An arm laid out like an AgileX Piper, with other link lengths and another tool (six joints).
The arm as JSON. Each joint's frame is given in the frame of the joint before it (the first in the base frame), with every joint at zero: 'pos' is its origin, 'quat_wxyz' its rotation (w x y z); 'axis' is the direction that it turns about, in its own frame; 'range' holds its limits. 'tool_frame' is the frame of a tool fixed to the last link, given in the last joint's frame.
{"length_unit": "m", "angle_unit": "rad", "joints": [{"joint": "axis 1", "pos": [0.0, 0.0, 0.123], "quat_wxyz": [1.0, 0.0, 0.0, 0.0], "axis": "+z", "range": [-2.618, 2.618]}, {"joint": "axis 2", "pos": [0.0, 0.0, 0.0], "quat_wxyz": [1.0, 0.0, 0.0, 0.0], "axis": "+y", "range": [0.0, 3.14]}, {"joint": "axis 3", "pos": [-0.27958, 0.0, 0.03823], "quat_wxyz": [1.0, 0.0, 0.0, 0.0], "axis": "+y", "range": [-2.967, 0.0]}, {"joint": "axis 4", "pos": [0.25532, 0.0, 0.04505], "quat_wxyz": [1.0, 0.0, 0.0, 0.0], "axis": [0.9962, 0.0, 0.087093], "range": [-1.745, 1.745]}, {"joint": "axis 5", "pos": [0.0, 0.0, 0.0], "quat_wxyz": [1.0, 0.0, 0.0, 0.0], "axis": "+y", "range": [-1.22, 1.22]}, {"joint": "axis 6", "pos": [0.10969, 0.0, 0.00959], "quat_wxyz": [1.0, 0.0, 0.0, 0.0], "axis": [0.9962, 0.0, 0.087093], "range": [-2.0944, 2.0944]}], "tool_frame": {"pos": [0.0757, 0.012, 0.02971], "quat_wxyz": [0.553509, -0.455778, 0.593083, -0.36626]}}
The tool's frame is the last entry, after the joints.
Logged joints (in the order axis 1, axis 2, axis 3, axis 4, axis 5, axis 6), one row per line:
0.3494 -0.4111 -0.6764 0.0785 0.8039 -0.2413
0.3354 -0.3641 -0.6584 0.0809 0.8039 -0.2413
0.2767 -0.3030 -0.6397 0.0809 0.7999 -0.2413
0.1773 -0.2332 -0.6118 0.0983 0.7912 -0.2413
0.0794 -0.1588 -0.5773 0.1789 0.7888 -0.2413
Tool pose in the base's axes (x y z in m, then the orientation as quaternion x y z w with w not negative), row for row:
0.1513 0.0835 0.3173 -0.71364 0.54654 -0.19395 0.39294
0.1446 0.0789 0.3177 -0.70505 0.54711 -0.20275 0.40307
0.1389 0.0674 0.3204 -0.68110 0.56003 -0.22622 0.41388
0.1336 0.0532 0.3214 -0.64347 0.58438 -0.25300 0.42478
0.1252 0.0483 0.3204 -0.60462 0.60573 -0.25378 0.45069
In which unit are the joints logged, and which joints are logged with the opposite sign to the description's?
The joints are logged in radians. Opposite sign: axis 2.
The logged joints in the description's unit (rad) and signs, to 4 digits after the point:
0.3494 0.4111 -0.6764 0.0785 0.8039 -0.2413
0.3354 0.3641 -0.6584 0.0809 0.8039 -0.2413
0.2767 0.3030 -0.6397 0.0809 0.7999 -0.2413
0.1773 0.2332 -0.6118 0.0983 0.7912 -0.2413
0.0794 0.1588 -0.5773 0.1789 0.7888 -0.2413

